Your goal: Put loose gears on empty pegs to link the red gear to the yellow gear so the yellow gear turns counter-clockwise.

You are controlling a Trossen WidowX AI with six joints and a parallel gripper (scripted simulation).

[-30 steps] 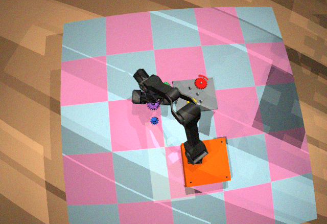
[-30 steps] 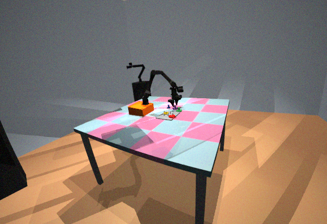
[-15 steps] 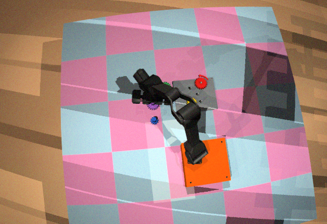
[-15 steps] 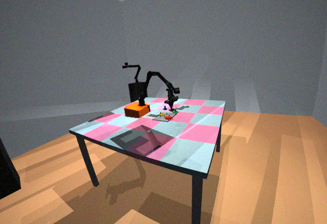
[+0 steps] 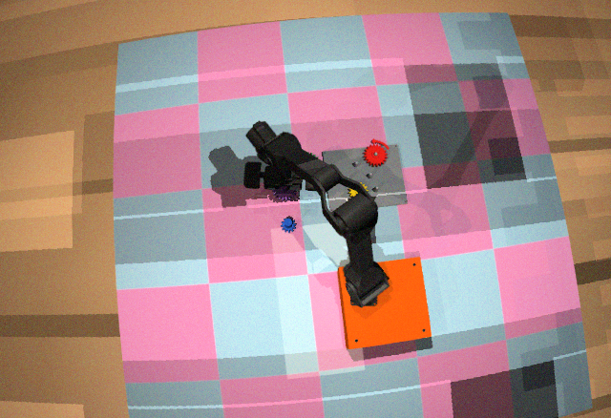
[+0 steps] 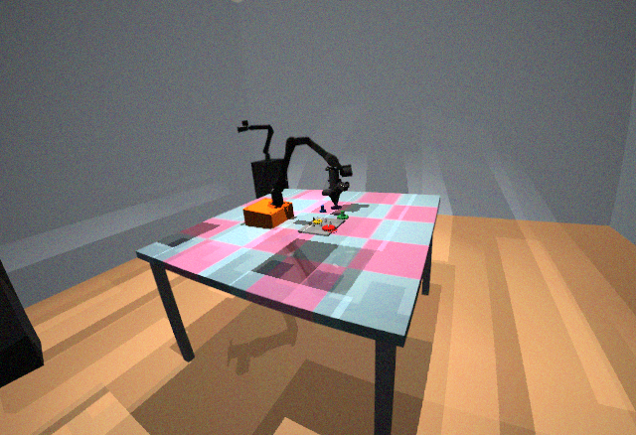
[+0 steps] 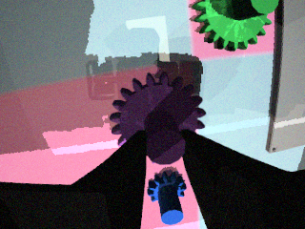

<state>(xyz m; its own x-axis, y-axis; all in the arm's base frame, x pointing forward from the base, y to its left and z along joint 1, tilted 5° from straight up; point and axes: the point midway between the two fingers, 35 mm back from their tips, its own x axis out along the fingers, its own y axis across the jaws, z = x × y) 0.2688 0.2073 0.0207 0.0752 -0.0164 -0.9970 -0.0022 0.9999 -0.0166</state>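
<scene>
The yellow gear is 1 cm ahead of my gripper tip, 19 cm to the right of it and 4 cm below it. Also, from my gripper tip: green gear (8 cm ahead, 6 cm to the right, 4 cm below); small blue gear (9 cm behind, 1 cm to the right, 4 cm below); purple gear (1 cm below).
</scene>
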